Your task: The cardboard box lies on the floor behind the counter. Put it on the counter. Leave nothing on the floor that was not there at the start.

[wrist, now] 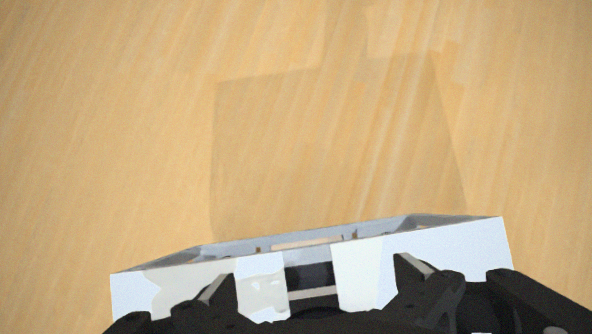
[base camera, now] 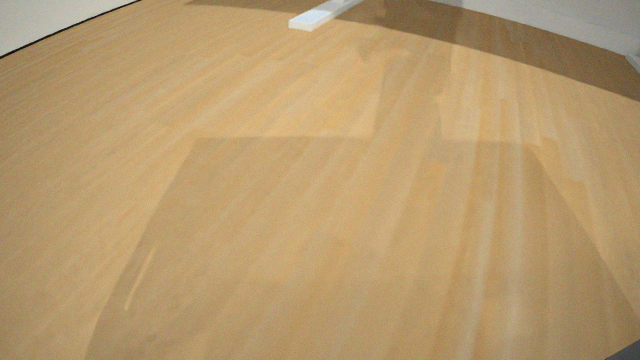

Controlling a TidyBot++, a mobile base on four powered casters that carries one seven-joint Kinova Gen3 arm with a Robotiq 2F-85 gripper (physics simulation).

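Frame: origin at the arm's base, x left, y ahead, z down, level; centimetres.
Seen in the pictures: gripper, fingertip midpoint: (wrist: 315, 281).
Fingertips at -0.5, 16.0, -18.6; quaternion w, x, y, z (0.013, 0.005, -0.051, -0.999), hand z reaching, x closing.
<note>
A point is followed by its place in that frame, as x, y, z.
My gripper (wrist: 315, 281) @(-0.5, 16.0, -18.6) is open, with its two black fingers wide apart at the bottom of the wrist view. No cardboard box shows between the fingers. The cardboard box does not show in the base camera view or the wrist view. I cannot make out the counter in either view.
A white, open-topped frame (wrist: 440, 247), which looks like my own base, lies below and behind the fingers. A low white bar (base camera: 312, 19) lies on the wooden floor (base camera: 280, 90) @(5.6, 74.3, 39.7) (wrist: 110, 150) @(49.8, 43.0, 39.6) at the far top. Pale walls (base camera: 45, 22) @(105.7, 132.6, 33.6) (base camera: 575, 17) @(-116.4, 142.2, 30.7) stand far left and far right. Shadows cross the floor.
</note>
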